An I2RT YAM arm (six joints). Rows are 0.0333 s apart.
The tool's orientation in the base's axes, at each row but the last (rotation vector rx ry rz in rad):
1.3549 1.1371 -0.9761
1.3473 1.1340 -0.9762
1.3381 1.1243 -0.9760
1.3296 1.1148 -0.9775
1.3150 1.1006 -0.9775
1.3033 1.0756 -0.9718
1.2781 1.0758 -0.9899
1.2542 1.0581 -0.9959
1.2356 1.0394 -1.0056
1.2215 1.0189 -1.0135
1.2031 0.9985 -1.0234
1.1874 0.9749 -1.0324
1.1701 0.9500 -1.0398
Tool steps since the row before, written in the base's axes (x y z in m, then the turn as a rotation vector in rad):
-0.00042 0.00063 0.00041 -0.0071 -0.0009 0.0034
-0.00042 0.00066 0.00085 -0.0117 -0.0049 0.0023
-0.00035 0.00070 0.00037 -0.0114 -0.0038 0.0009
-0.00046 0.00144 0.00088 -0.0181 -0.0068 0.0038
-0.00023 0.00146 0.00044 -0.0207 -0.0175 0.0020
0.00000 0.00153 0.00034 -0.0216 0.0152 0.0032
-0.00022 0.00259 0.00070 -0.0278 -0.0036 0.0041
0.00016 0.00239 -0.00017 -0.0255 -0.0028 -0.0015
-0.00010 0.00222 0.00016 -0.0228 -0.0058 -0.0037
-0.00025 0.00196 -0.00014 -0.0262 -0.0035 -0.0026
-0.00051 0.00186 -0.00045 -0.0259 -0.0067 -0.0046
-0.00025 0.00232 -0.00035 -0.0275 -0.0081 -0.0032
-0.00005 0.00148 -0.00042 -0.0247 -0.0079 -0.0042
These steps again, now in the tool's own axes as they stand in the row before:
-0.00042 -0.00031 -0.00068 -0.0049 -0.0062 0.0003
-0.00085 -0.00021 -0.00075 -0.0052 -0.0111 0.0041
-0.00037 -0.00024 -0.00074 -0.0037 -0.0110 0.0032
-0.00084 -0.00021 -0.00152 -0.0082 -0.0170 0.0056
-0.00039 -0.00006 -0.00149 -0.0077 -0.0204 0.0162
-0.00027 0.00016 -0.00154 -0.0077 -0.0194 -0.0165
-0.00068 0.00009 -0.00260 -0.0104 -0.0263 0.0019
0.00019 0.00027 -0.00238 -0.0044 -0.0253 0.0012
-0.00024 0.00010 -0.00221 -0.0016 -0.0234 0.0042
-0.00003 -0.00013 -0.00198 -0.0036 -0.0263 0.0018
0.00017 -0.00046 -0.00192 -0.0013 -0.0267 0.0048
0.00003 -0.00015 -0.00235 -0.0029 -0.0280 0.0063
0.00019 -0.00003 -0.00153 -0.0013 -0.0255 0.0061

